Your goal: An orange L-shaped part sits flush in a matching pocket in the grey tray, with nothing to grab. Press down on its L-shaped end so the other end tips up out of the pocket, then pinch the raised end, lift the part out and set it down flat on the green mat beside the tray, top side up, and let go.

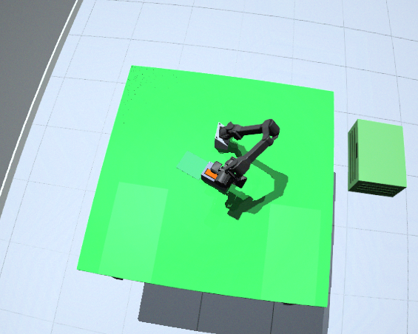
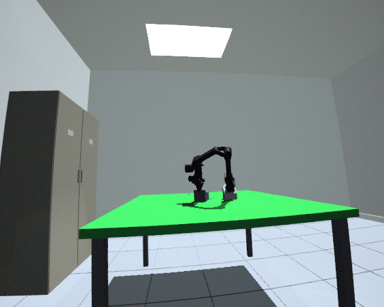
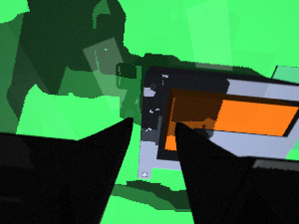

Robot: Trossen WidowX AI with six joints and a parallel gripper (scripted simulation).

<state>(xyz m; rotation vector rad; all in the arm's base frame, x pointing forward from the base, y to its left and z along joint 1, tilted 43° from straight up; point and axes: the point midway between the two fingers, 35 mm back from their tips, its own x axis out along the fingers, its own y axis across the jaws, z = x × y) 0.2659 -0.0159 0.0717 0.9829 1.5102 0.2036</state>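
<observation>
The orange L-shaped part is 50 mm to the right of my gripper tip, 30 mm below it and 30 mm behind it. Round my gripper tip: pale green mat: 190 mm to the right, 100 mm behind, 90 mm below.
</observation>
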